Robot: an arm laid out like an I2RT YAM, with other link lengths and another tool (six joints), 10 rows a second.
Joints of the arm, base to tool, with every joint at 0 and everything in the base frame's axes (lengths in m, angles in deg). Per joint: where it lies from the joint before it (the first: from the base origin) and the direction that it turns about. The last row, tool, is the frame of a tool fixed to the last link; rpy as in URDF.
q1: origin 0 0 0.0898 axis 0 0 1
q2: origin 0.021 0.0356 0.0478 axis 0 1 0
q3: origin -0.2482 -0.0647 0 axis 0 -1 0
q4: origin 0.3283 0.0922 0.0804 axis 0 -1 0
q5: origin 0.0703 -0.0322 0.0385 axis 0 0 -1
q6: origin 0.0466 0 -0.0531 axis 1 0 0
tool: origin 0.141 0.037 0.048 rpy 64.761 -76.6 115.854
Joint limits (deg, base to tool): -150..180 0..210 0..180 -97..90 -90..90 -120..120
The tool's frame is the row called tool.
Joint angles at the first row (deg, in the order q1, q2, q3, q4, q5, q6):
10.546, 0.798, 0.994, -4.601, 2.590, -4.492
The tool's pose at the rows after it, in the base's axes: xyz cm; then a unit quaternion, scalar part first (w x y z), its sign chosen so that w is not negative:
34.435 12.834 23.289 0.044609 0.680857 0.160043 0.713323
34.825 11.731 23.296 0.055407 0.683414 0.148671 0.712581
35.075 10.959 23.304 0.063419 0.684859 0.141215 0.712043
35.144 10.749 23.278 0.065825 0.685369 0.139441 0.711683
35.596 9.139 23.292 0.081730 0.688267 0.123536 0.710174
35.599 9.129 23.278 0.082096 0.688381 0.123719 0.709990
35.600 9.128 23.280 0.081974 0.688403 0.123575 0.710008
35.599 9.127 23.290 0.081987 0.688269 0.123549 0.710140
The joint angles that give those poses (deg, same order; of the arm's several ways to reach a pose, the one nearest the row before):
10.545, 0.799, 0.929, -4.446, 2.567, -4.557
8.732, 0.800, 0.930, -4.447, 2.568, -4.470
7.464, 0.795, 0.928, -4.428, 2.568, -4.492
7.116, 0.794, 0.905, -4.428, 2.569, -4.535
4.512, 0.799, 0.908, -4.404, 2.567, -4.492
4.491, 0.792, 0.905, -4.429, 2.568, -4.535
4.493, 0.802, 0.908, -4.423, 2.570, -4.513
4.490, 0.795, 0.906, -4.407, 2.567, -4.514

